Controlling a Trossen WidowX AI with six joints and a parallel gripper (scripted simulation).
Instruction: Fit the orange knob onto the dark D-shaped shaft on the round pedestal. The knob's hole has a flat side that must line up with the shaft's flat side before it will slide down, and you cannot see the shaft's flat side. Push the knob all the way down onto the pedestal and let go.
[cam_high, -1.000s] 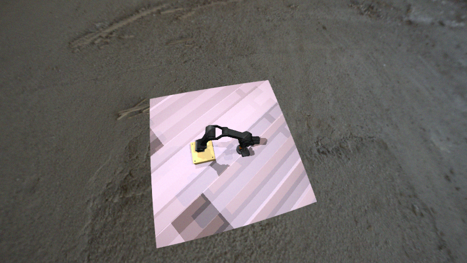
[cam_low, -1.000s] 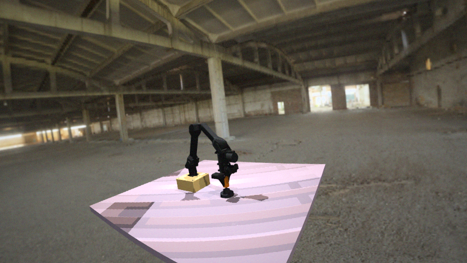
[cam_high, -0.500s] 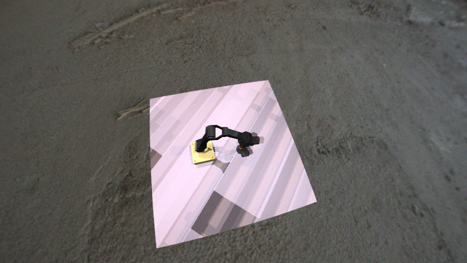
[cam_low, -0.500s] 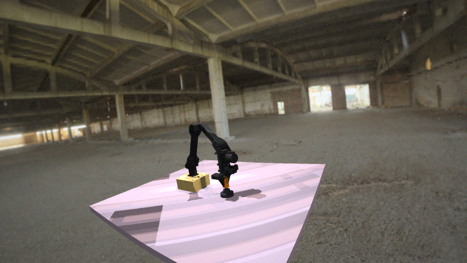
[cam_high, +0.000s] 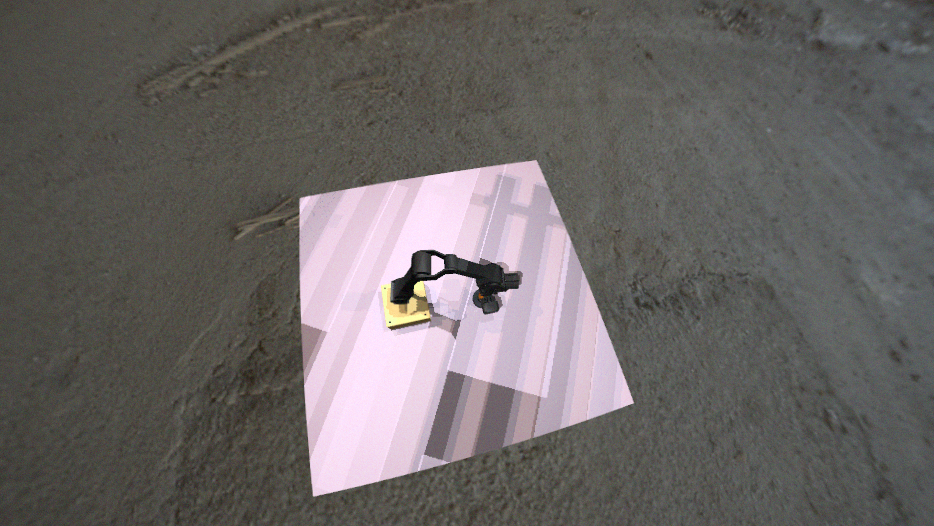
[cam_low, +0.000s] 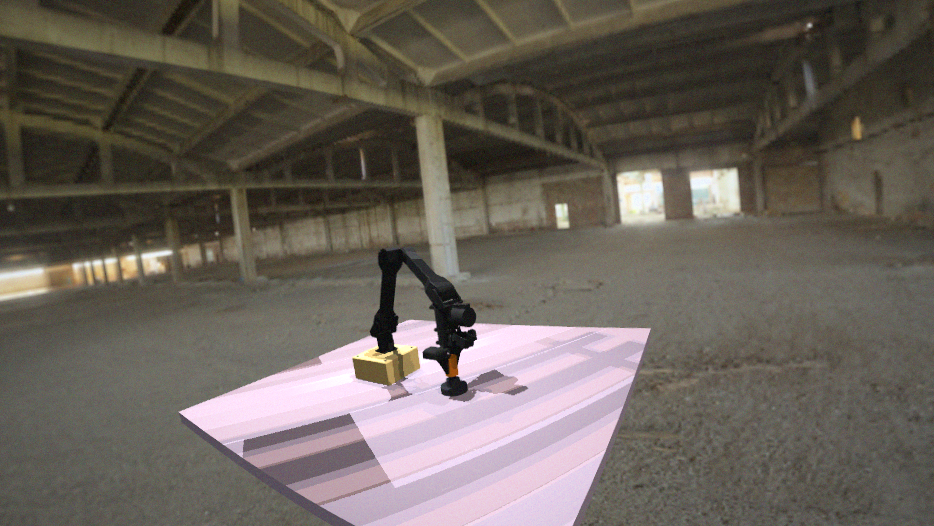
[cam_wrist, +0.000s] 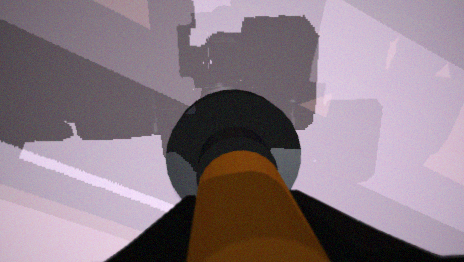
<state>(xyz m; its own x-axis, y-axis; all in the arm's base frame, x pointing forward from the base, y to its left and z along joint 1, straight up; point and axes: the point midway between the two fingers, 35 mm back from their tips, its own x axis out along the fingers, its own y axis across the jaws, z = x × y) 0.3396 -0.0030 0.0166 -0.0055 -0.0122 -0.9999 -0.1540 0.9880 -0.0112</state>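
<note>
Now: gripper tip 40 mm above the round pedestal. The rest, counted from my gripper tip: orange knob 20 mm above.
</note>
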